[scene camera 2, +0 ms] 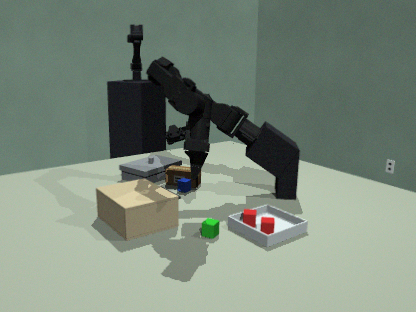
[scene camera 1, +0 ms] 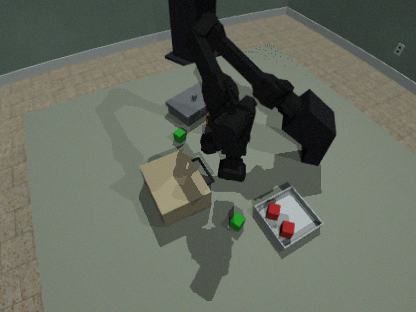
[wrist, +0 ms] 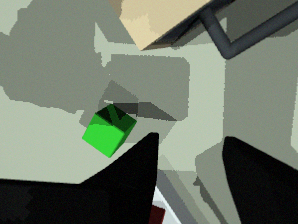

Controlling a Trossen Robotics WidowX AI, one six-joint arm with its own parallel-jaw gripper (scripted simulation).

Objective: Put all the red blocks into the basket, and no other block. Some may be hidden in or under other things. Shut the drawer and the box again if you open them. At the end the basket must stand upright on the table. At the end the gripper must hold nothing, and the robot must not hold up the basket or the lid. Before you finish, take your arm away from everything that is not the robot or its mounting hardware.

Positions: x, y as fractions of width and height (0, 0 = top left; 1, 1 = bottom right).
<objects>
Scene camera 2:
my gripper: 0.47, 0.57
shallow tray: 0.68, 0.71
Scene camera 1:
my gripper: 0.55, 0.56
shallow tray: 0.71, 0.67
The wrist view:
my gripper: 0.64, 0.64
green block: 0.37, 0.57
</objects>
